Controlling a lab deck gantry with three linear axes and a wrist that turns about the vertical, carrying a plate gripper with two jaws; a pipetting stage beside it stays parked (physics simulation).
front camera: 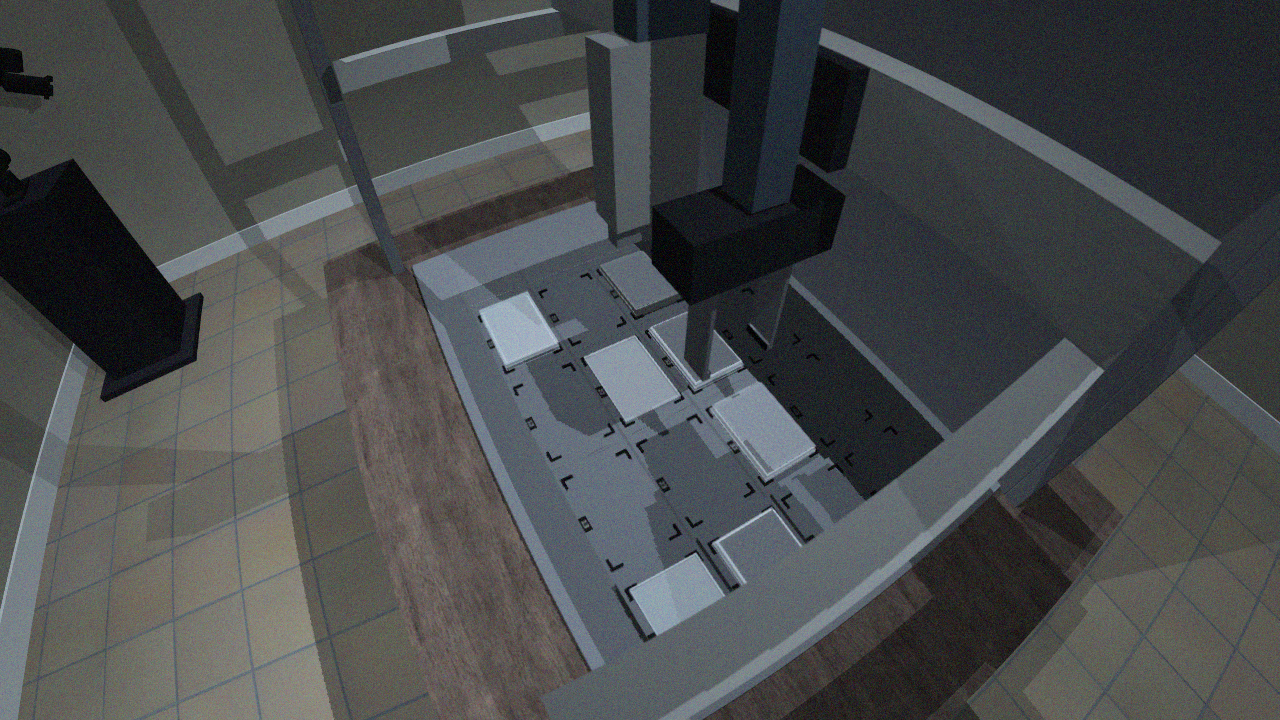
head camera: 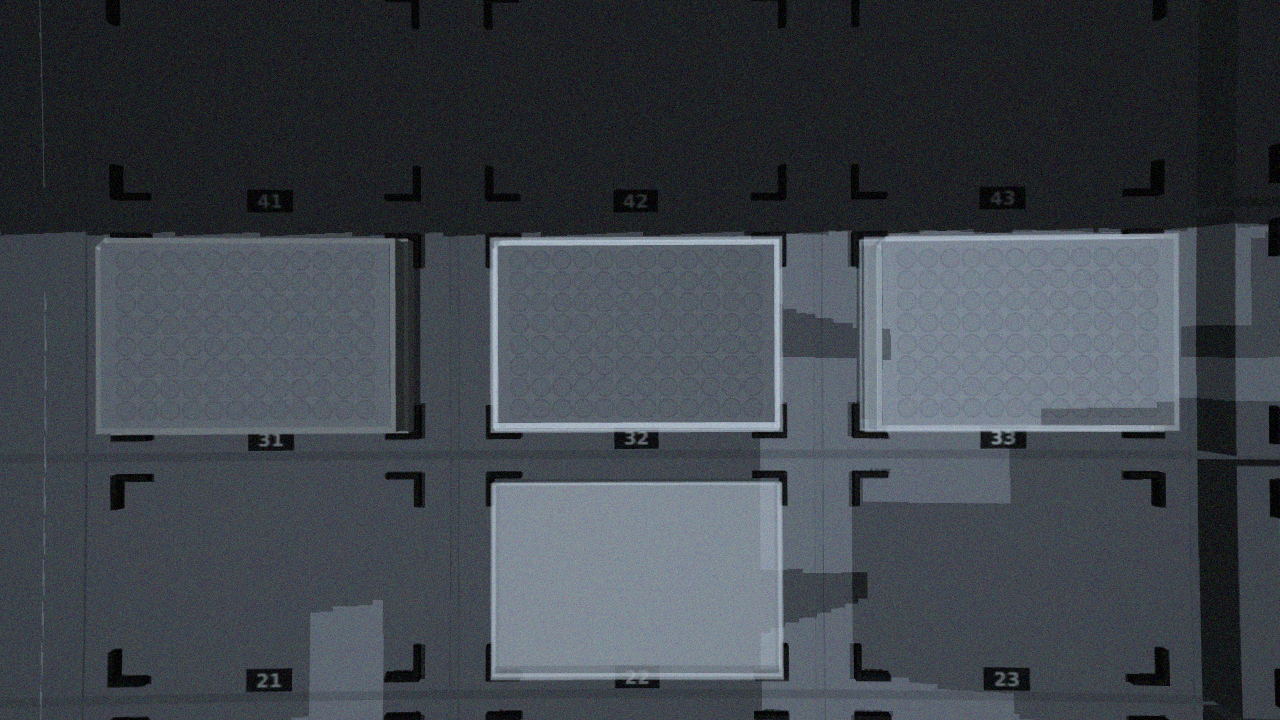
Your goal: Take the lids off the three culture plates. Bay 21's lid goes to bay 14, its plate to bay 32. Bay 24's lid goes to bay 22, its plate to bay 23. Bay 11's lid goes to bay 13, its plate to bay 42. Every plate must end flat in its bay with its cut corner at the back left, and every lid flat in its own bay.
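Frame: origin at the robot's base, x ahead, y left, z up, level; centimetres.
Seen in the pictures: gripper, fingertip midpoint: [front camera: 728,353]; robot's base, link origin: [front camera: 480,317].
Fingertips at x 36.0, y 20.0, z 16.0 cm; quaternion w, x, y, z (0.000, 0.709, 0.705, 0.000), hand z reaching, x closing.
Note:
Pixels of each thing's middle, then the offset from my fingertips to it.
- Bay 21's plate, body centre: [head camera: 636,334] [front camera: 695,346] dy +5.7, dx -13.2, dz -15.3 cm
- Bay 24's pale lid, body centre: [head camera: 636,577] [front camera: 630,376] dy -5.0, dx -13.2, dz -15.6 cm
- Bay 21's white lid, body centre: [front camera: 693,619] dy -15.7, dx +19.6, dz -14.2 cm
- Bay 11's white-topped plate, body centre: [front camera: 517,327] dy -15.7, dx -29.6, dz -14.7 cm
- grey plate, body centre: [head camera: 259,336] [front camera: 639,281] dy +5.7, dx -29.6, dz -15.3 cm
- paler plate, body centre: [head camera: 1014,333] [front camera: 762,428] dy +5.7, dx +3.2, dz -15.3 cm
The gripper [front camera: 735,360] hangs above bay 32 with its jaws apart and empty; it does not show in the head view. Bay 21's plate [front camera: 673,340] [head camera: 635,333], with wells and a bright rim, lies flat in bay 32; its cut corner is hard to make out. Bay 24's pale lid [front camera: 631,377] [head camera: 635,577] lies flat in bay 22. In the front view, bay 24's unlidded plate [front camera: 760,546] is in bay 24, partly behind the front rail. Bay 21's white lid [front camera: 677,592] is in bay 14. Bay 11's white-topped plate [front camera: 519,328] is in bay 11.
Other welled plates lie in bay 31, a grey plate [front camera: 637,282] [head camera: 246,335], and bay 33, a paler plate [front camera: 762,429] [head camera: 1024,331]. The parked pipetting stage [front camera: 617,134] stands behind the gripper. A grey rail [front camera: 859,537] crosses the deck's front.

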